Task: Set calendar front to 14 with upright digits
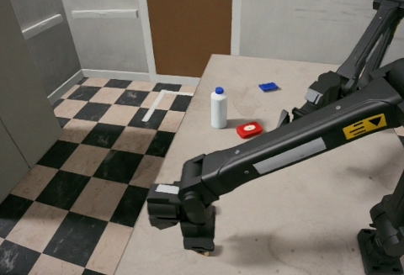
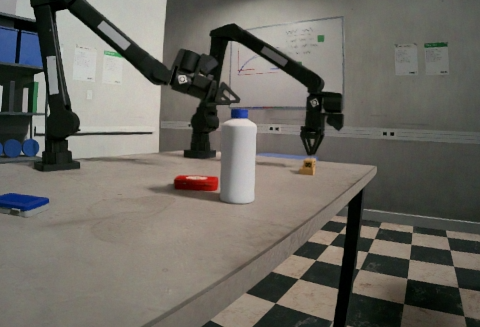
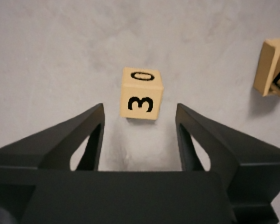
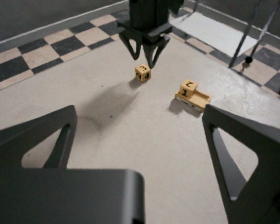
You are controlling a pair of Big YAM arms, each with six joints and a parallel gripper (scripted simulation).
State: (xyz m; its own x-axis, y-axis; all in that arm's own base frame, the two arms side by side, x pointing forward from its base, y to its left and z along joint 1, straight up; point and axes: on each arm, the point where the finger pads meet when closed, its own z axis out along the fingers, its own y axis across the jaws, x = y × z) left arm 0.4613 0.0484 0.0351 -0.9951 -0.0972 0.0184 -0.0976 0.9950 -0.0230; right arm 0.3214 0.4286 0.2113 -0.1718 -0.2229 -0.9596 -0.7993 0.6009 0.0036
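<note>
Now: left hand 13 cm to the left of the wooden calendar tray, 5 cm short of it and 4 cm above it. From my left hand the other things lie so: bottle (53 cm to the right, 10 cm ahead, 3 cm above); blue flat box (87 cm to the right, 6 cm behind, 4 cm below); red flat box (52 cm to the right, 3 cm below, 2 cm behind).
</note>
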